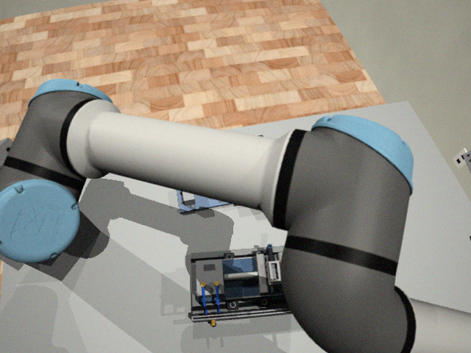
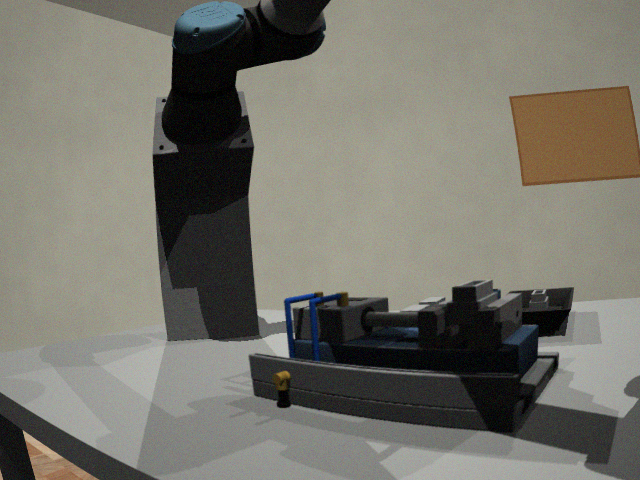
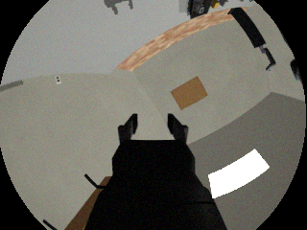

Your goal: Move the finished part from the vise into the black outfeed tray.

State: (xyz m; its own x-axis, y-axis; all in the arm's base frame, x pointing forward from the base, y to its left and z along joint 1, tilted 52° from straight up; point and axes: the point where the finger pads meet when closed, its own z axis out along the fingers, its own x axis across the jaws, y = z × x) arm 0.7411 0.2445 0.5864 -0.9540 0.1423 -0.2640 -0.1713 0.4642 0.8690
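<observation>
The blue base lies 54 cm behind my hand, 4 cm to the right of it and 33 cm below it. The rest, counted from my hand: blue fixture plate 59 cm behind, 30 cm to the left, 36 cm below; yellow block 55 cm behind, 34 cm to the left, 34 cm below.
</observation>
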